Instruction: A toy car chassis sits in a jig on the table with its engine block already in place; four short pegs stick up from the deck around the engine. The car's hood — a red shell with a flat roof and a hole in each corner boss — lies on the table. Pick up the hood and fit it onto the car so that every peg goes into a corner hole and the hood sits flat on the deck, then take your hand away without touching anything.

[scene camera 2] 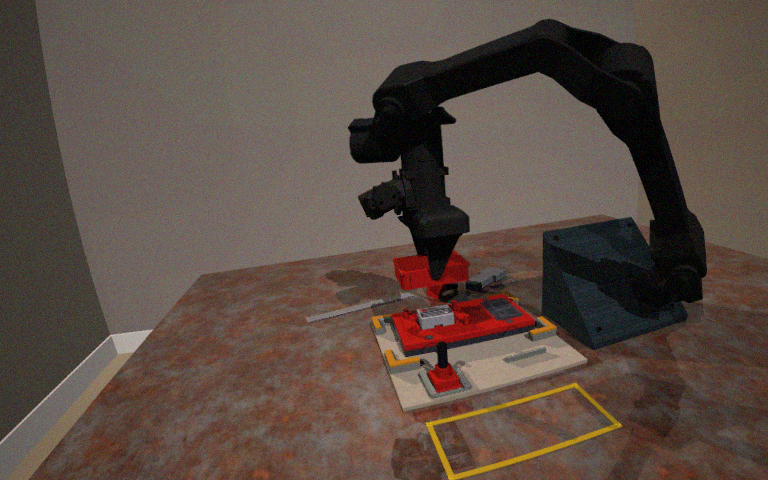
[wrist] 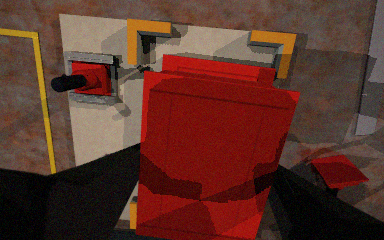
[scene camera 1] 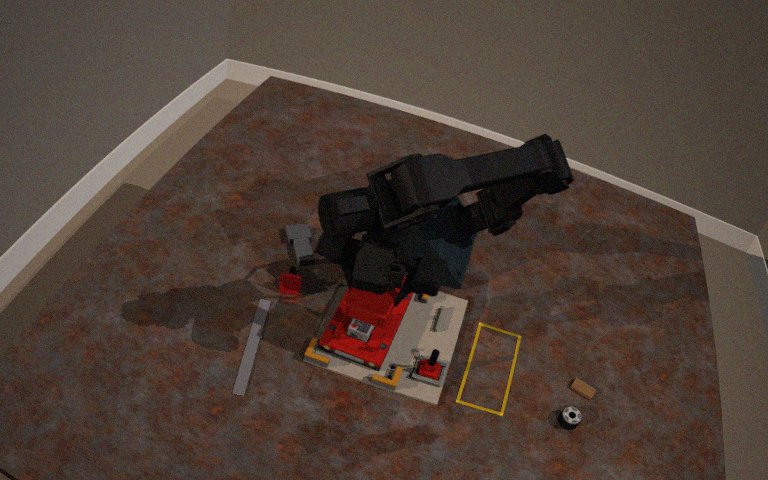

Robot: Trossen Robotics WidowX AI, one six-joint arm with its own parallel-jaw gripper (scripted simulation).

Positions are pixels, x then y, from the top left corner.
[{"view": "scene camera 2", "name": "gripper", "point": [429,270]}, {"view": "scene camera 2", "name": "hood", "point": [412,272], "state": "held by the gripper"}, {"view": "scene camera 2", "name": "grey engine block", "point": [427,317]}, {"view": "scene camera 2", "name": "baseplate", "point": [489,365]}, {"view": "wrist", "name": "gripper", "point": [205,159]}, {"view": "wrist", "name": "hood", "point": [210,146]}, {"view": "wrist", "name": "baseplate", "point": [101,125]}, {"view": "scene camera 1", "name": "gripper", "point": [373,296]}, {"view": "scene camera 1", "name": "hood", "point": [373,309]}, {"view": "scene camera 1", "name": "grey bar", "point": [247,361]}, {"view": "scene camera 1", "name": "baseplate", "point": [430,322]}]
